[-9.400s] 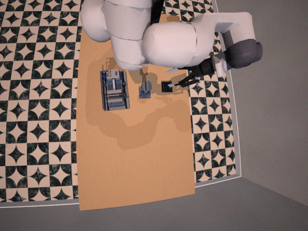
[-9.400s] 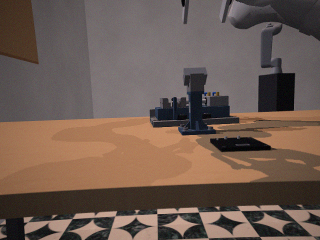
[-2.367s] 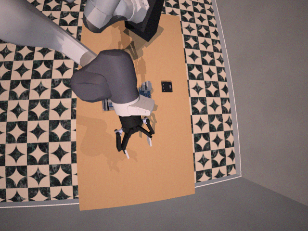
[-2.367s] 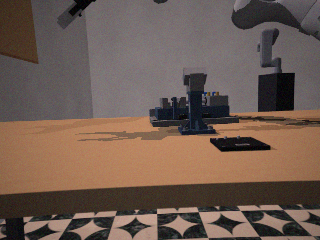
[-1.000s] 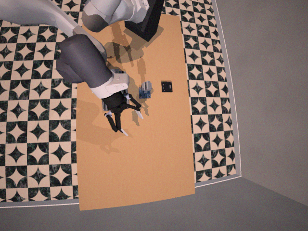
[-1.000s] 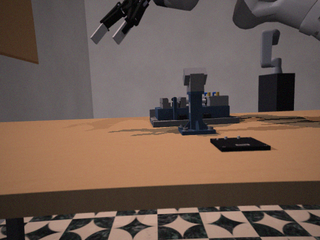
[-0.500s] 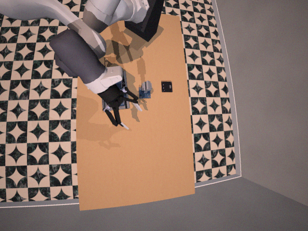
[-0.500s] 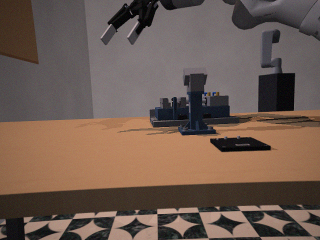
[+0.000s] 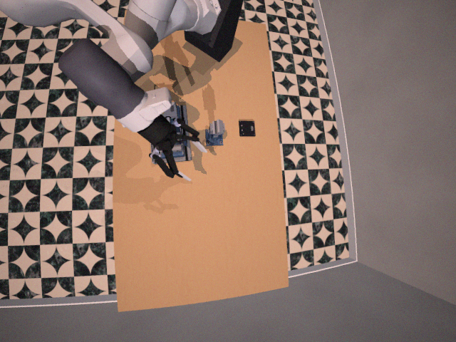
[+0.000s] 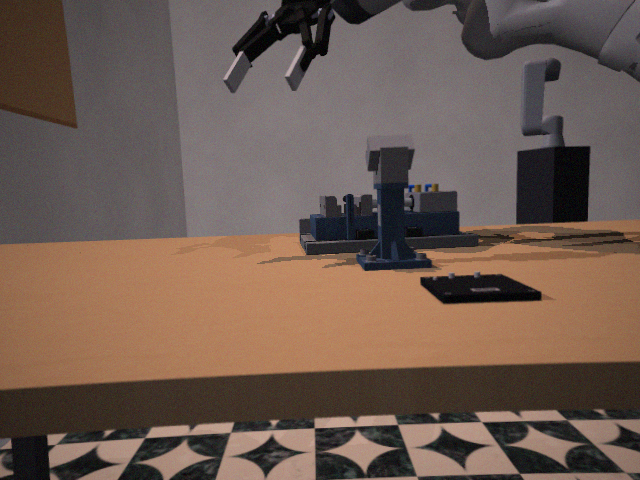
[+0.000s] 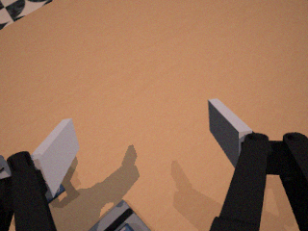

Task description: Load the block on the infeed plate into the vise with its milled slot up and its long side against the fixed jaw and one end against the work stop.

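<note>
The part is 160 mm to the left of my hand, 130 mm below it and 130 mm behind it. Round my hand: fixed jaw: 210 mm below, 130 mm behind, 70 mm to the right; then work stop: 200 mm below, 150 mm behind, 10 mm to the right; then air cylinder rod: 240 mm behind, 210 mm below, 30 mm to the right.
</note>
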